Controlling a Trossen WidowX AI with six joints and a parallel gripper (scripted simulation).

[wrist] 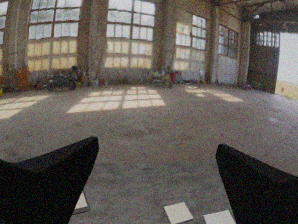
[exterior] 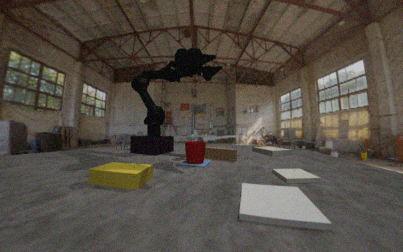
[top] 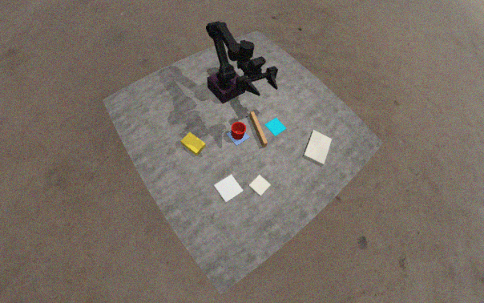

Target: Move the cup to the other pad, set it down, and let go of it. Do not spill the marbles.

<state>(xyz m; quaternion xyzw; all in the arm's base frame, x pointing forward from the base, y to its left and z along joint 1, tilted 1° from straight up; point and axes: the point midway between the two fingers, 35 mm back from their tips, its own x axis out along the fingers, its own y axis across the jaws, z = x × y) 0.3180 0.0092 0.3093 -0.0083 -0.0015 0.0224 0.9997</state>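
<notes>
Now: gripper tip 350 mm above the red cup, 70 mm to the left of it and 70 mm past it. Round my gripper tip: wooden bar: 380 mm below, 50 mm to the left, 50 mm behind; then light blue pad: 400 mm below, 70 mm behind, 60 mm to the right; then cyan pad: 400 mm below, 160 mm to the left, 30 mm behind.
</notes>
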